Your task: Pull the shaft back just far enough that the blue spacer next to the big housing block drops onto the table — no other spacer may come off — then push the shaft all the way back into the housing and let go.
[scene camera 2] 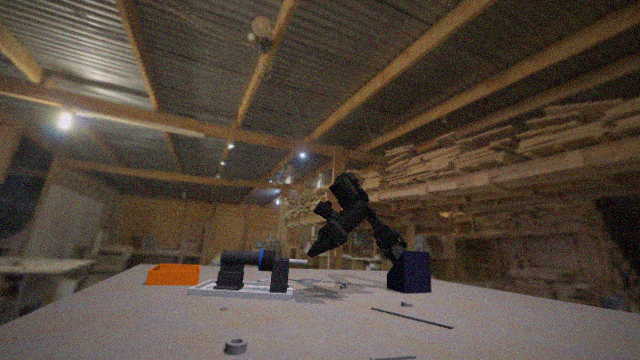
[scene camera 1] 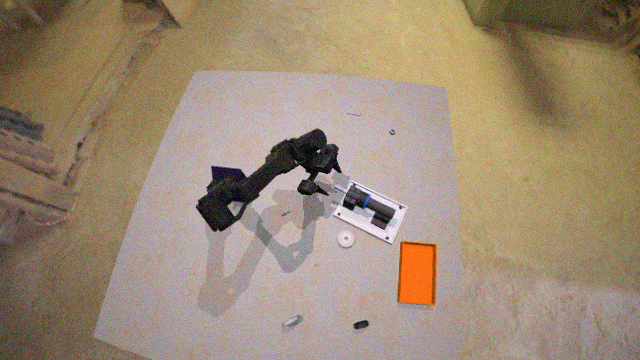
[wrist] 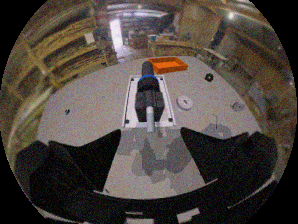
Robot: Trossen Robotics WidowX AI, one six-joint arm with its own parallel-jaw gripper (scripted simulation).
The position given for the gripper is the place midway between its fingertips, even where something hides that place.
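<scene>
Gripper (scene camera 2: 308, 255), (scene camera 1: 334, 183), (wrist: 151, 131): open, holding nothing. Orange tray (scene camera 1: 417, 264), (scene camera 2: 164, 274): present in the scene.
</scene>
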